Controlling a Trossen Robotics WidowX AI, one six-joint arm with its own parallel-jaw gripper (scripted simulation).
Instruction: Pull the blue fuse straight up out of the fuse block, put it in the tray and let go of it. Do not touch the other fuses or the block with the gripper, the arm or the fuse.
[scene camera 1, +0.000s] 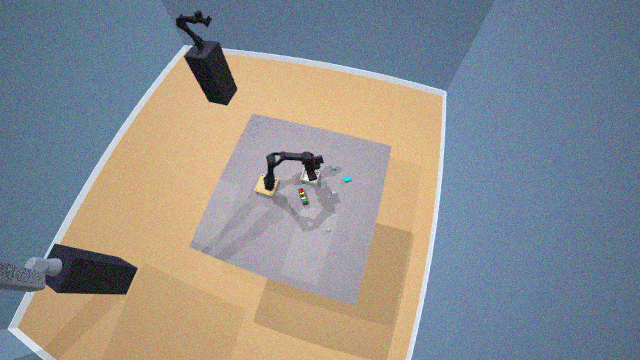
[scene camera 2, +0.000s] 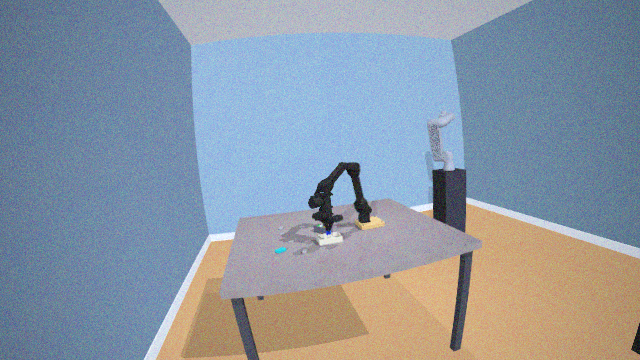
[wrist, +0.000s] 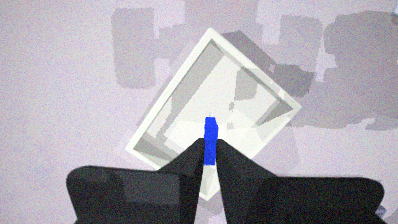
Observation:
My gripper (wrist: 209, 144) holds a blue fuse. I also see a tray (wrist: 250, 109).

